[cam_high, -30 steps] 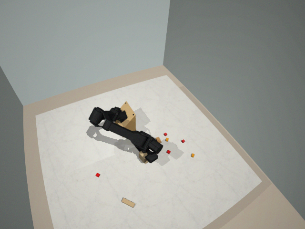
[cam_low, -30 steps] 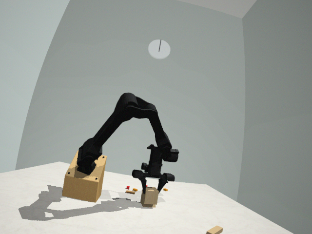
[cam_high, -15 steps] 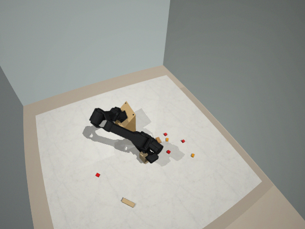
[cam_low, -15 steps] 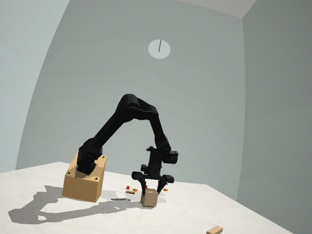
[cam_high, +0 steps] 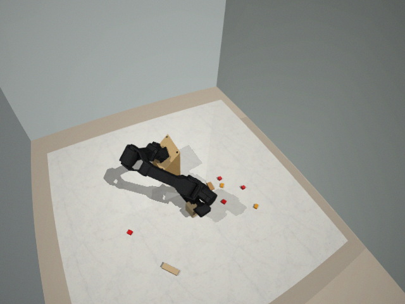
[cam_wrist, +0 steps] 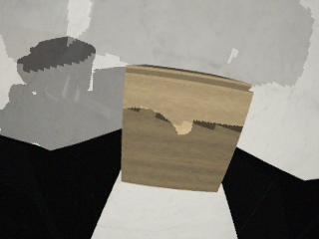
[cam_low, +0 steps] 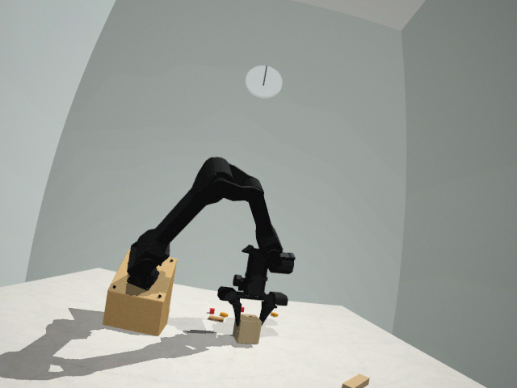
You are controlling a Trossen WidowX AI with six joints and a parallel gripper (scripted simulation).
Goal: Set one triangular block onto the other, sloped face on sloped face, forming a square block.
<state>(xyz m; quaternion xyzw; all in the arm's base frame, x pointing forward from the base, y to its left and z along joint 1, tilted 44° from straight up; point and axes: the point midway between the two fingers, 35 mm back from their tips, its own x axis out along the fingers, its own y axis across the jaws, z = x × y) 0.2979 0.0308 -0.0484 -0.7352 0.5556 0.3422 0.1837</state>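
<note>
My gripper tip is 10 mm below the triangular block. Also, from my gripper tip: flat tan block (240 mm ahead, 190 mm to the right, 30 mm below).
</note>
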